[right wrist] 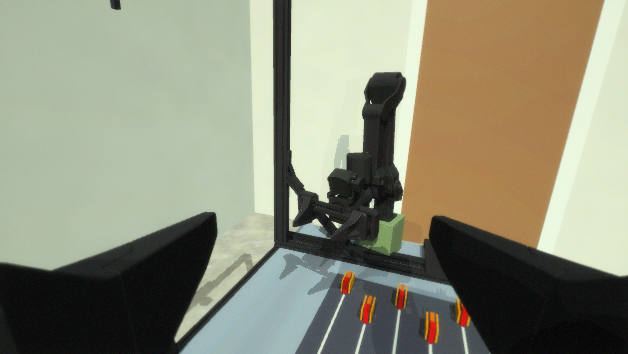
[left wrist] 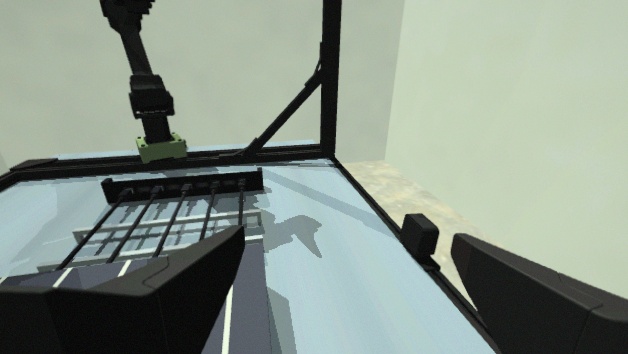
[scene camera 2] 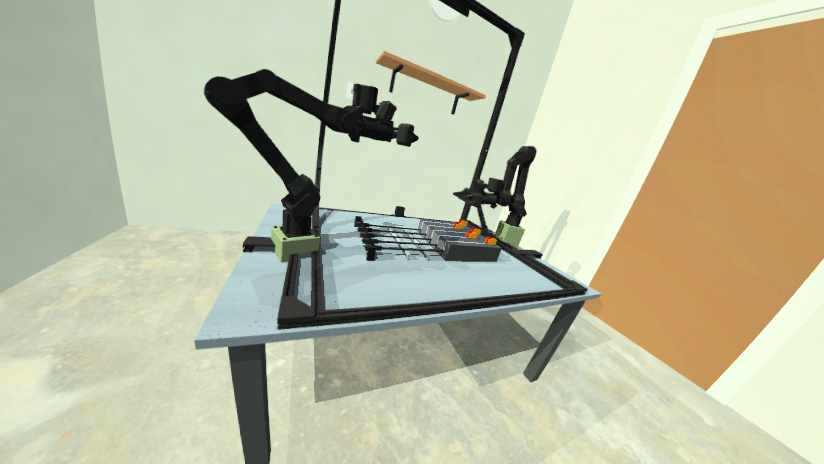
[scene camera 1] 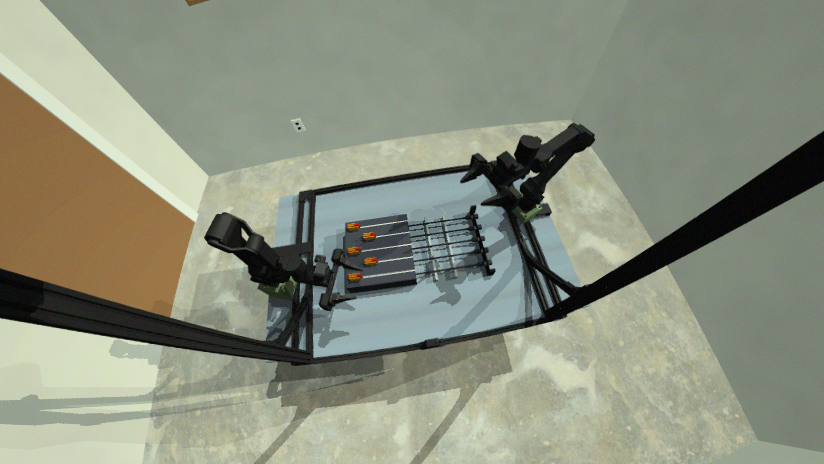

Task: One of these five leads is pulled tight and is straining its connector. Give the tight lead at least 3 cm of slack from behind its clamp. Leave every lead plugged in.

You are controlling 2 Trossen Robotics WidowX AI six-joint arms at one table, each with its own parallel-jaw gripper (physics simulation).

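Pixels of known places: left gripper, between the fingertips: [right wrist: 311, 231] [left wrist: 346, 239] [scene camera 2: 455, 195] [scene camera 1: 359, 283]; right gripper, between the fingertips: [right wrist: 325, 224] [scene camera 1: 470, 192]; left arm's base, origin of its link: [right wrist: 382, 215] [scene camera 2: 512, 224] [scene camera 1: 273, 277]; right arm's base, origin of its link: [left wrist: 159, 139] [scene camera 2: 295, 231] [scene camera 1: 525, 204].
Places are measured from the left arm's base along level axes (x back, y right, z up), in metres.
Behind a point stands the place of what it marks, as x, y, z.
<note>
A dark block [scene camera 1: 397, 265] [scene camera 2: 472, 252] carries several white lead lengths and orange-red clamps [scene camera 1: 354, 277] {-0.298, -0.051, -0.023} [scene camera 2: 490, 240] {-0.253, -0.269, -0.025} [right wrist: 347, 283] {-0.317, -0.064, -0.019}. Black leads run across two pale rails to a black connector bar [scene camera 2: 369, 253] {-0.716, -0.430, -0.084} [left wrist: 257, 182] {-0.773, -0.152, -0.090}; all the plugs that show sit at it. I cannot tell which lead is tight. My left gripper [scene camera 1: 358, 283] {-0.355, 0.000, 0.085} [left wrist: 346, 239] {-0.355, 0.000, 0.085} is open and empty, above the block's clamp end, near its lower left corner in scene camera 1. My right gripper [scene camera 1: 472, 192] {-0.654, -0.225, 0.276} is open and empty, high above the table beyond the connector bar's upper end.
A black frame [scene camera 1: 392, 181] {-0.334, -0.560, -0.101} [scene camera 2: 426, 311] {-0.568, -0.645, -0.101} borders the blue table, with uprights at its sides. A small black box [left wrist: 420, 235] {-0.570, 0.122, -0.065} stands on the frame's edge. Green mounts [scene camera 2: 296, 244] {-0.908, -0.491, -0.062} [right wrist: 392, 235] {-0.040, -0.049, -0.031} carry the arms. Arm shadows fall on the table.
</note>
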